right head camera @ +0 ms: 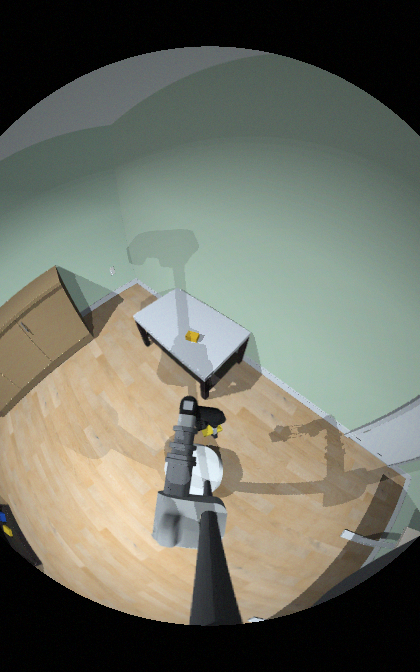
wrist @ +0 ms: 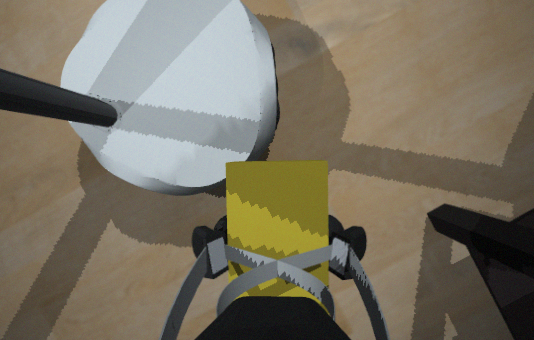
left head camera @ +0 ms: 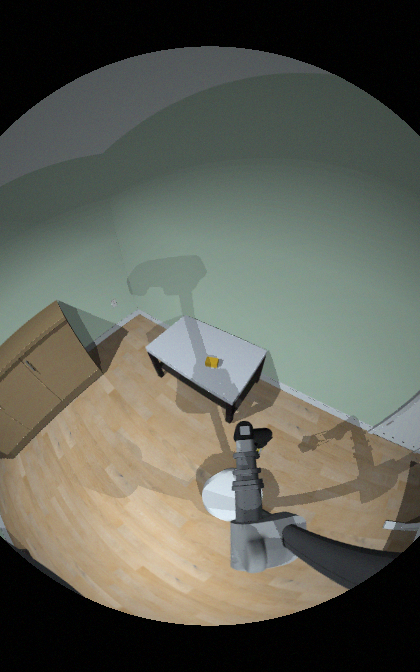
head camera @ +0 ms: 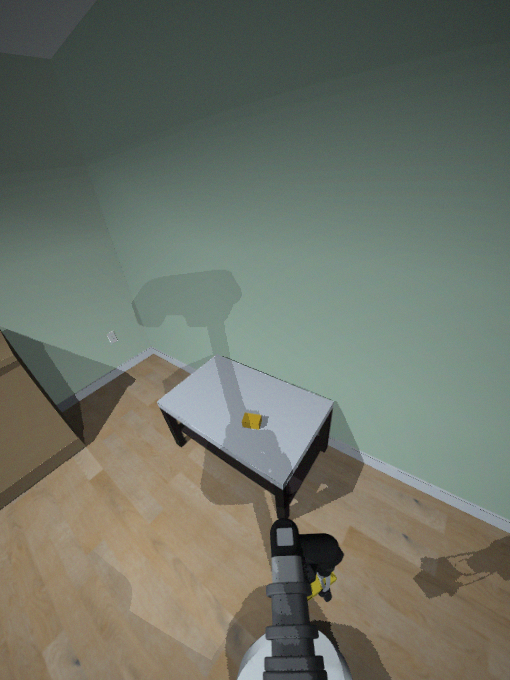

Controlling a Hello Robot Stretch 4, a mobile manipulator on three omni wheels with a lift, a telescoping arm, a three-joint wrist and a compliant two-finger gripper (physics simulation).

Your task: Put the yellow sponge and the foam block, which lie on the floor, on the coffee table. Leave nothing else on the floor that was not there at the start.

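Places are measured from the robot's base along level axes (x left, y ahead, z down), in millimetres.
Pixels of known places: gripper, between the fingertips: (right head camera: 211, 428) (wrist: 278, 234) (head camera: 316, 579); robot's base, origin of its link: (right head camera: 194, 469) (wrist: 193, 99) (left head camera: 231, 493).
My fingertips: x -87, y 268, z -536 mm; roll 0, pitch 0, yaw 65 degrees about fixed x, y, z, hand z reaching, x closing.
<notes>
Ahead of a thing's pixels: the offset from my fingertips to its top centre. "pt": to the spot under its first point. Level surfaces: height alone.
The yellow sponge {dy -2, dx +5, dz -45 mm} (head camera: 314, 589) (right head camera: 206, 431) (wrist: 277, 200) is held between the fingers of my gripper (head camera: 321, 584) (right head camera: 213, 430) (wrist: 278, 234), which is shut on its two sides. The sponge sticks out past the fingertips, off the floor. The orange-yellow foam block {dy +678, dx +210, dz +68 mm} (head camera: 251, 421) (left head camera: 212, 362) (right head camera: 192, 336) lies on the white top of the coffee table {dz +114 mm} (head camera: 299, 409) (left head camera: 245, 353) (right head camera: 220, 330), near its middle. The gripper is beyond the table's near corner, on the robot's side, and not over the top. In the left head view the arm hides most of the gripper.
A brown cabinet (head camera: 32, 433) (left head camera: 50, 370) (right head camera: 42, 335) stands left of the table. A green wall (head camera: 329, 274) runs behind it. The robot's white base (wrist: 180, 75) is beside the sponge in the wrist view. A black table part {pt dy +359, dx +68, dz +349 mm} (wrist: 480, 240) shows at the right there.
</notes>
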